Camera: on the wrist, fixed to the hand. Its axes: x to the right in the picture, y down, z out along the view.
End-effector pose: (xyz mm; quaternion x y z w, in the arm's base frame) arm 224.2 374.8 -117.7 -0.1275 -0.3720 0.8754 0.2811
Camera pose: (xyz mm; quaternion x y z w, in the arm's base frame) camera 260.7 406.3 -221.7 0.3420 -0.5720 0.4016 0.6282
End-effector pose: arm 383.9 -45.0 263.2 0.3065 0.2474 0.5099 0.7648
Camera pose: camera 280.3 -18.5 221.7 0.0638 0.0661 -0.1736 0.9805
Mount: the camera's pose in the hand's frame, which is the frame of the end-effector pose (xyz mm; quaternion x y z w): -9.6 42.9 -105.9 -0.1751 -0.2777 -0.6372 0.6973
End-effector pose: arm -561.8 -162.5 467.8 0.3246 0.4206 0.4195 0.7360
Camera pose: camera -673.8 -139.1 460.7 -0.0540 0.2223 -0.1930 0.9542
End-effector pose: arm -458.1 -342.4 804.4 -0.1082 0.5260 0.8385 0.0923
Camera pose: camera -451.5 -456.8 799.2 -0.1939 0.1254 0.6480 0.7258
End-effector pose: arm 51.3 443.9 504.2 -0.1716 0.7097 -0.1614 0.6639
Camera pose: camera -55.1 486.6 500.1 -0.7330 0.2294 -0.3637 0.5271
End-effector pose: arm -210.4 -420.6 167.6 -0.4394 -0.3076 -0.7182 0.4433
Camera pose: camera -207.3 -523.0 116.2 0.3874 0.4918 0.7151 0.3109
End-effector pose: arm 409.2 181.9 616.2 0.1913 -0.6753 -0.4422 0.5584
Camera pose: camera 520.0 171.5 643.8 -0.3431 0.4266 0.8355 0.0464
